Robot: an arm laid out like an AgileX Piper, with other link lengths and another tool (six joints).
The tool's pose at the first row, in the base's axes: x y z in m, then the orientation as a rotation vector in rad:
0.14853 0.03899 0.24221 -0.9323 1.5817 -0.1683
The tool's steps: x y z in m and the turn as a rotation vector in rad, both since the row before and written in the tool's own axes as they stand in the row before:
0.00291 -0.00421 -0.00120 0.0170 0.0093 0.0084
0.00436 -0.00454 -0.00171 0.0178 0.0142 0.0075
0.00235 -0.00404 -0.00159 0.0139 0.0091 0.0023
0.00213 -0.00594 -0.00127 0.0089 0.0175 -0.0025
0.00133 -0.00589 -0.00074 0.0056 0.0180 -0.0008
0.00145 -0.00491 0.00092 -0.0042 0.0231 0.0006
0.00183 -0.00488 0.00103 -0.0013 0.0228 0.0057
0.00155 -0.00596 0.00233 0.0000 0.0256 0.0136
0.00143 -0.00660 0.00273 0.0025 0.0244 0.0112
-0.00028 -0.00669 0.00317 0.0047 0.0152 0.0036
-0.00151 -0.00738 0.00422 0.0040 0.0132 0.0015
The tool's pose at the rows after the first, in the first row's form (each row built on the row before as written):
0.14958 0.03387 0.24276 -0.9127 1.5903 -0.1802
0.15027 0.02739 0.24249 -0.8933 1.6027 -0.1957
0.15065 0.02256 0.24344 -0.8810 1.6089 -0.2093
0.15203 0.01665 0.24560 -0.8765 1.6220 -0.2263
0.15378 0.01146 0.24825 -0.8731 1.6370 -0.2398
0.15660 0.00737 0.24980 -0.8759 1.6597 -0.2469
0.15948 0.00307 0.25100 -0.8721 1.6834 -0.2528
0.16396 -0.00148 0.25260 -0.8604 1.7125 -0.2557
0.16902 -0.00639 0.25442 -0.8487 1.7389 -0.2617
0.17465 -0.01024 0.25732 -0.8421 1.7532 -0.2704
0.18164 -0.01360 0.26112 -0.8378 1.7650 -0.2790

